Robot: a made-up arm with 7 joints.
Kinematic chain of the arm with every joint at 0, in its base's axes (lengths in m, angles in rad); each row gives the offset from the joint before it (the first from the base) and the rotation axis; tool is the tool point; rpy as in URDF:
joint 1: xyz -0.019 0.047 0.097 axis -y
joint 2: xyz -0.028 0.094 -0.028 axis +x
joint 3: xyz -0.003 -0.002 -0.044 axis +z
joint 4: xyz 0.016 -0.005 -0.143 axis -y
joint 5: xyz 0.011 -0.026 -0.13 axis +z
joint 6: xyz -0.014 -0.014 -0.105 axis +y
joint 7: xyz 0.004 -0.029 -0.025 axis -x
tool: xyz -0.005 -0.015 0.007 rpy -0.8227 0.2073 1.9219
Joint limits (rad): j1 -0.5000..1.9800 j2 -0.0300..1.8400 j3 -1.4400..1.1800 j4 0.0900..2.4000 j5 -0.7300..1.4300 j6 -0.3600..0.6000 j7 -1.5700..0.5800
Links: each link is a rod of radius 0.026 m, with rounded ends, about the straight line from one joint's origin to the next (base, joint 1, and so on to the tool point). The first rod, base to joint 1, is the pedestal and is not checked.
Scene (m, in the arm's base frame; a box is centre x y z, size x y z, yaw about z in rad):
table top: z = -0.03
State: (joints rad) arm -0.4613 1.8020 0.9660 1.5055 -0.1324 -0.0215 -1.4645
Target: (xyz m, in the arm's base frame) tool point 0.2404 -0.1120 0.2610
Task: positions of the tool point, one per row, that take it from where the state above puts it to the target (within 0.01 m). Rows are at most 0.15 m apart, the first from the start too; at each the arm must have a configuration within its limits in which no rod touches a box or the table.
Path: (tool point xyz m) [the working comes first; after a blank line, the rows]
Joints at the target: 1.6876 -0.0300 -0.6943 1.3281 0.0096 -0.0034 -1.4887
Straight joint move there: touches the table top.

1: 0.2308 0.3350 0.2119
2: 0.2139 0.3571 0.2243
3: 0.2029 0.3718 0.2338
4: 0.1980 0.3785 0.2450
5: 0.1969 0.3771 0.2619
6: 0.1954 0.3678 0.2872
7: 0.2700 0.3146 0.2669
8: 0.3206 0.2249 0.2629
9: 0.3344 0.1125 0.2686
10: 0.3062 -0.0054 0.2721
11: 0.2404 -0.1120 0.2610

